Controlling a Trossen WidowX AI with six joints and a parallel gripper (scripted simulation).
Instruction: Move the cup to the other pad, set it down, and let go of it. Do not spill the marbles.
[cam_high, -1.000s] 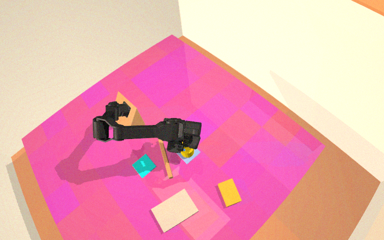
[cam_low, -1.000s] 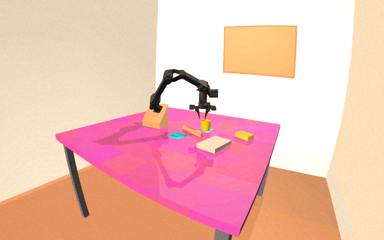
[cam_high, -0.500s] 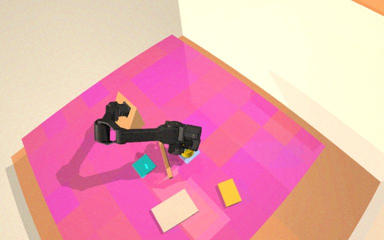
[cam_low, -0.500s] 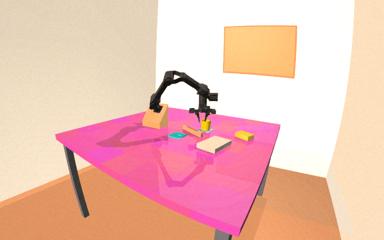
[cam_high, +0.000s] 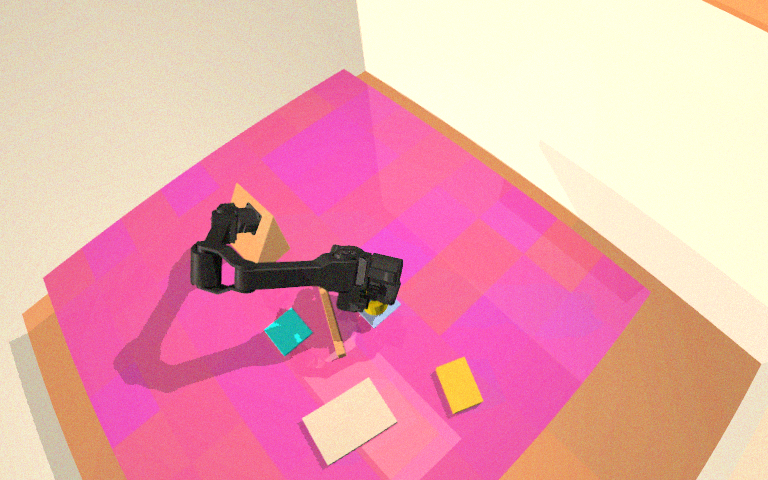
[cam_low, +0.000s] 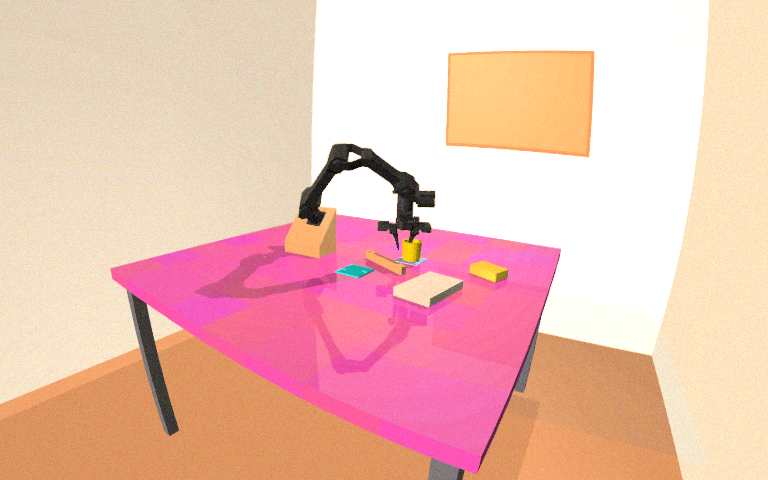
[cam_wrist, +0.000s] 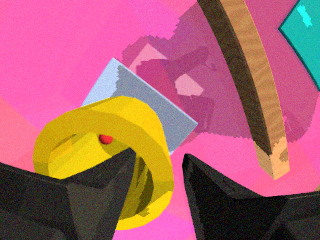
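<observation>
Now: gripper tip 20 mm short of the yellow cup and 10 mm to the right of it. The rest, counted from my gripper tip: wooden stick: 30 mm behind, 90 mm to the right, 30 mm below; cyan pad: 80 mm behind, 190 mm to the right, 50 mm below; beige slab: 190 mm ahead, 230 mm to the right, 20 mm below.
</observation>
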